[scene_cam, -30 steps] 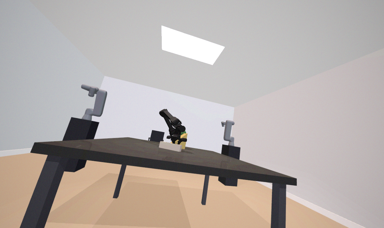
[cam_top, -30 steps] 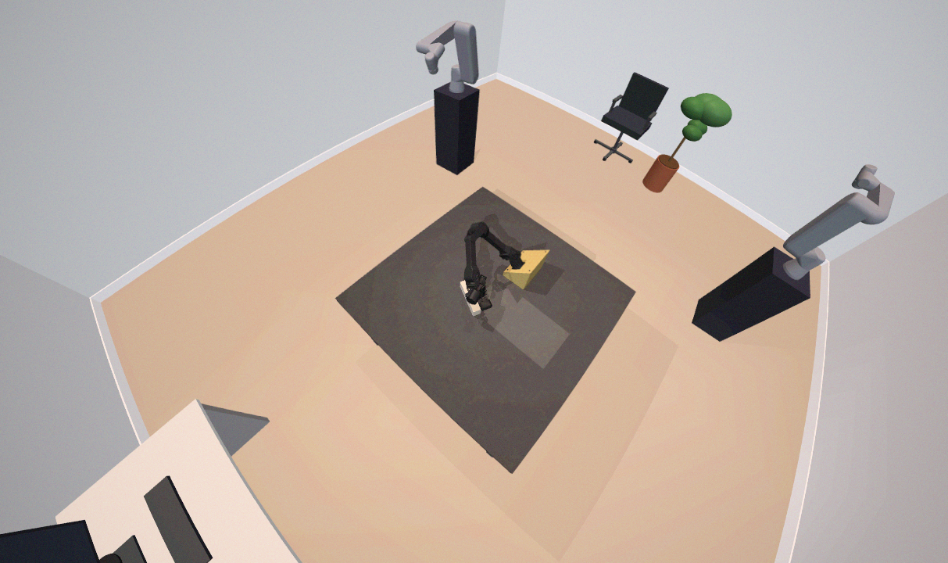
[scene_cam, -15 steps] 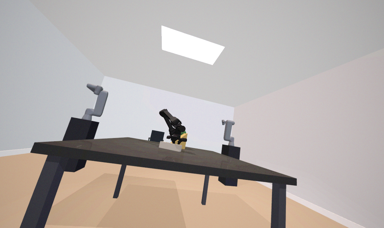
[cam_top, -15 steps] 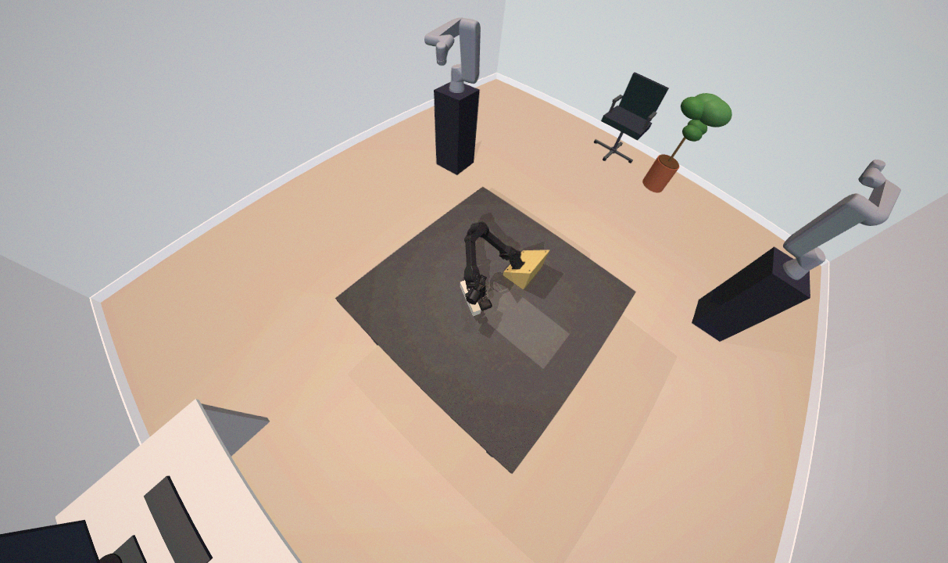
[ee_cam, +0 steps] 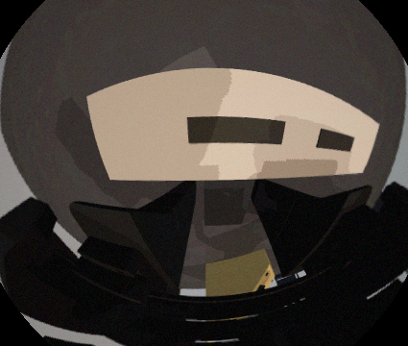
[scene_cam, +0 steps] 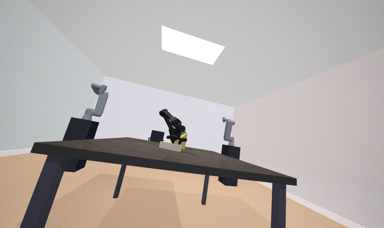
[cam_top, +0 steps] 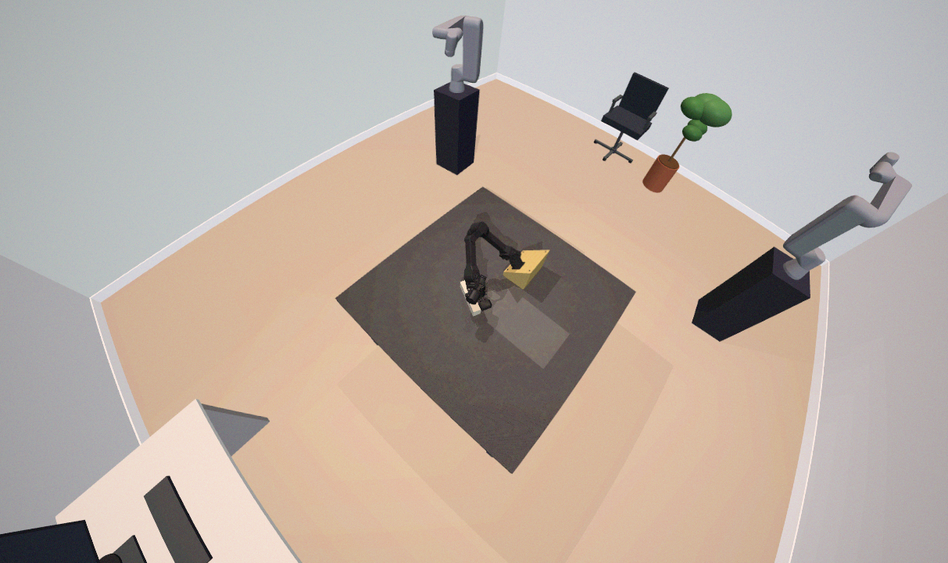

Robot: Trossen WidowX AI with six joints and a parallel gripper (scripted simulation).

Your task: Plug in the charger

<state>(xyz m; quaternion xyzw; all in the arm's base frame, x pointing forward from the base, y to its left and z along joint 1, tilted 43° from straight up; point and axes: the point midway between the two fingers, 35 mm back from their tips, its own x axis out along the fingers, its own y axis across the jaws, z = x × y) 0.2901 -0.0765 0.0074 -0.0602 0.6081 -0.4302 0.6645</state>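
Now: the dark charger 1 cm ahead of my gripper tip, 1 cm to the right of it and 1 cm above it.
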